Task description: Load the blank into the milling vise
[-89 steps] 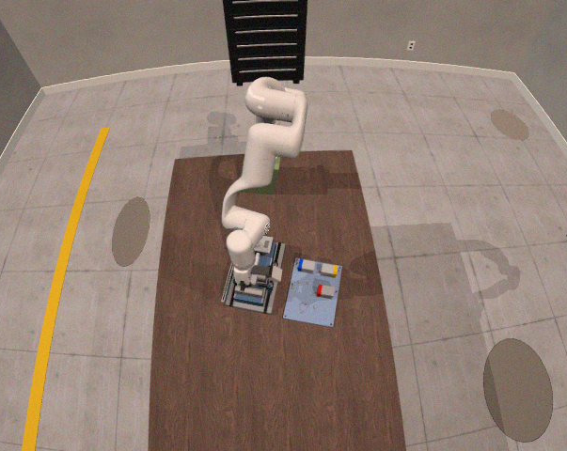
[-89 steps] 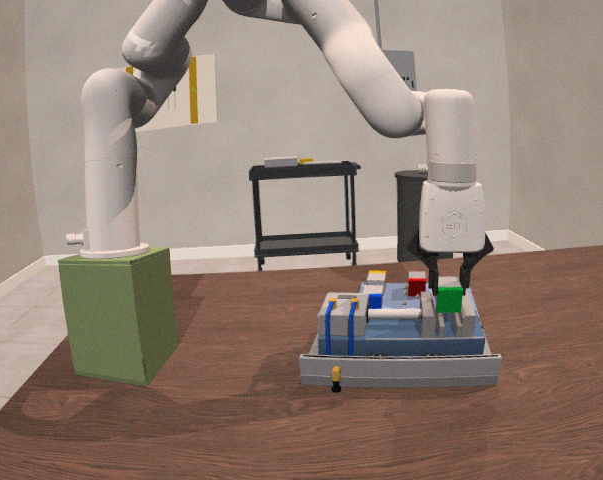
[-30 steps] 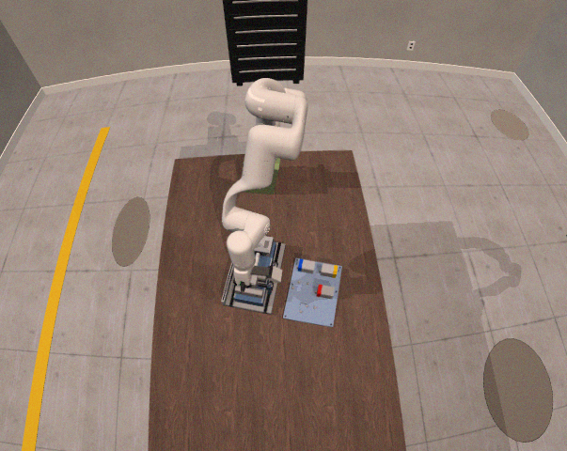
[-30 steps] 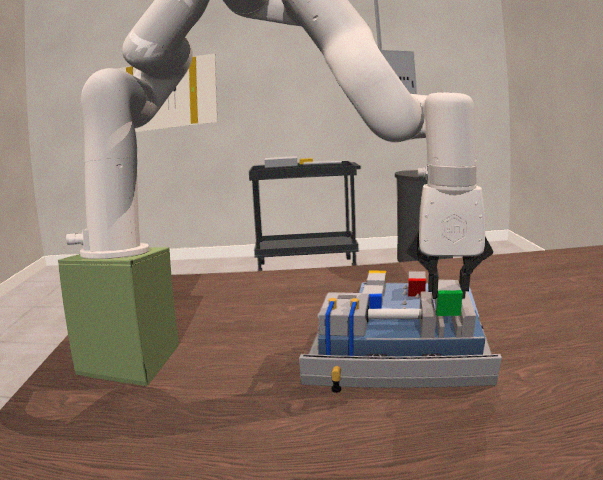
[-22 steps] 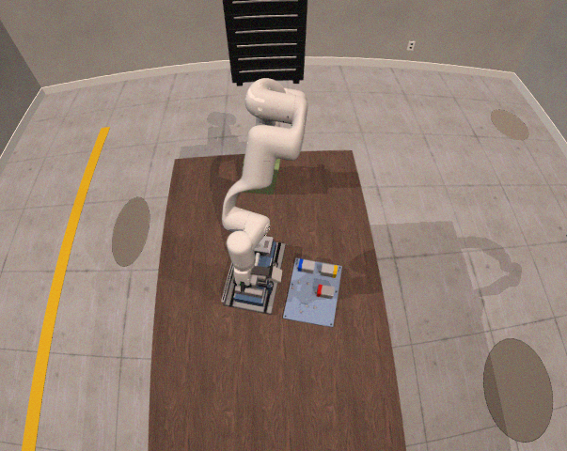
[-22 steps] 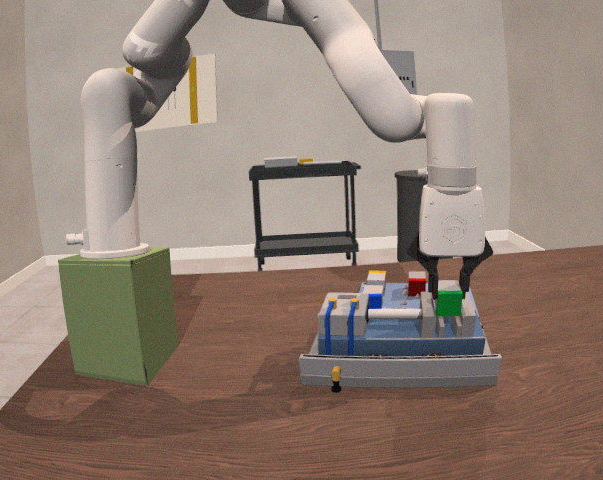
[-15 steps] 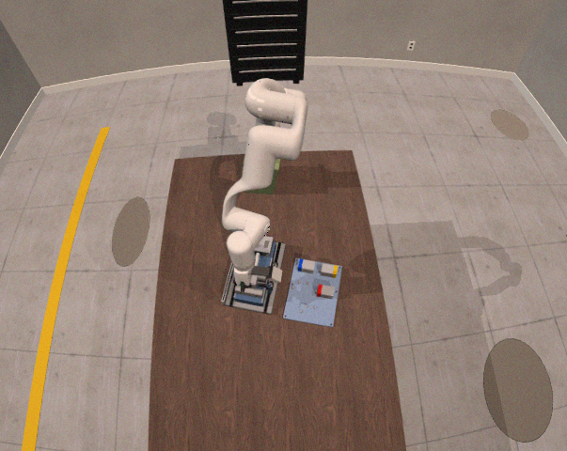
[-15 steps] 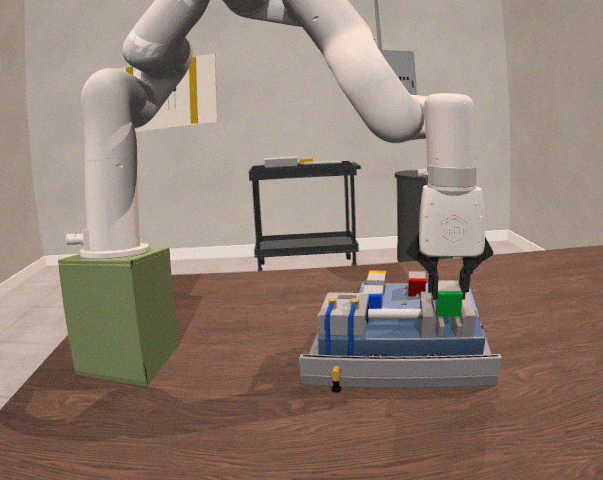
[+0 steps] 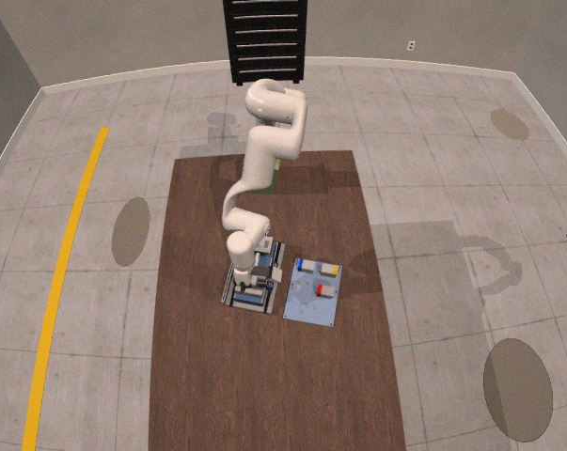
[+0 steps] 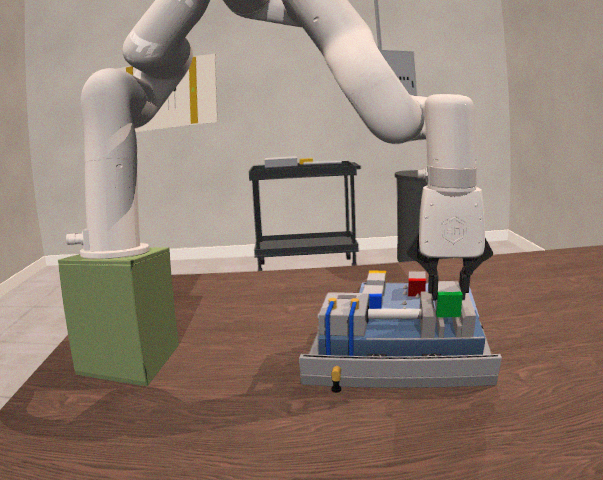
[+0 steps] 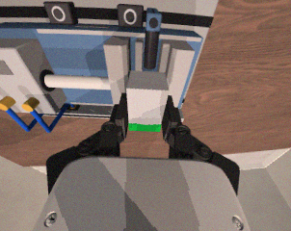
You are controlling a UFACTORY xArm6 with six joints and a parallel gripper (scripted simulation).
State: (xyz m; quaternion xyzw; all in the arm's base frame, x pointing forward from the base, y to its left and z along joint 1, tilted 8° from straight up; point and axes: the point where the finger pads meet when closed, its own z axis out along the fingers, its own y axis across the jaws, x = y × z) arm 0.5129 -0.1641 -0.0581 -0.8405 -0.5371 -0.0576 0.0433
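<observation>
My gripper is now 2 cm above the green-ended blank. From my hand the other things lie so: fixed jaw 3 cm ahead, 1 cm to the right, 5 cm below; moving jaw 3 cm behind, 2 cm to the left, 5 cm below; dark work stop rod 2 cm ahead, 5 cm to the left, 4 cm below.
</observation>
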